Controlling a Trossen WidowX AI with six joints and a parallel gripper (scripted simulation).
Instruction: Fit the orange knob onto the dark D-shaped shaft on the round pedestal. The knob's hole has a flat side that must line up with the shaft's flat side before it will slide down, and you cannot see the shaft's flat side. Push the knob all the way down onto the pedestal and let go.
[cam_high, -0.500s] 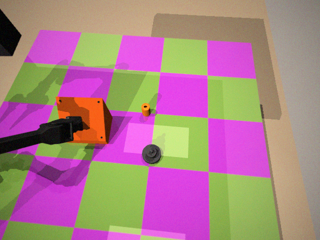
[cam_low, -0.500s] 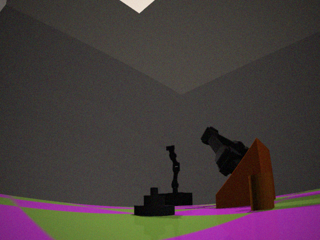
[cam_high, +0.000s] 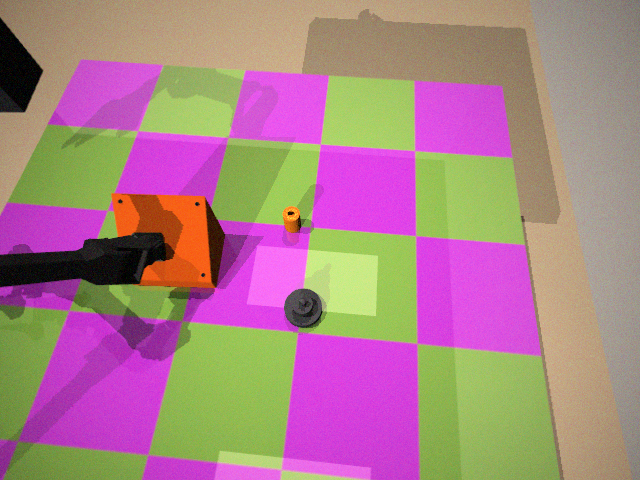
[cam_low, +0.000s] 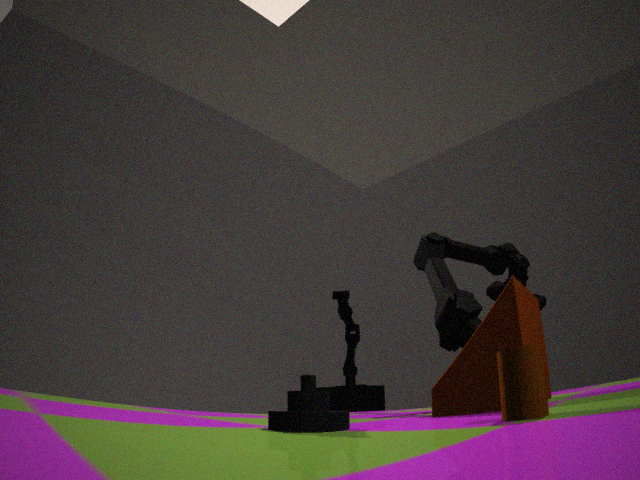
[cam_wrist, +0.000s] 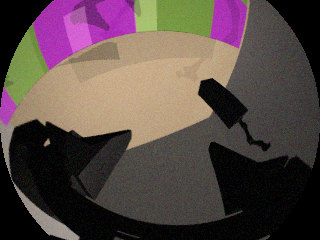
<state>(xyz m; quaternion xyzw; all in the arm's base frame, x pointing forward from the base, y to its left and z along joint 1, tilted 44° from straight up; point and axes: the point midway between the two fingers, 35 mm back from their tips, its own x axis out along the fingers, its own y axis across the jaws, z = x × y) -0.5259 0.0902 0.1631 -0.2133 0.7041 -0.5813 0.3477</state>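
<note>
Right now the orange knob is 85 cm ahead of my gripper tip, 21 cm below it and 16 cm to the left of it. Also, from my gripper tip: dark round pedestal: 88 cm ahead, 20 cm below, 5 cm to the right.
</note>
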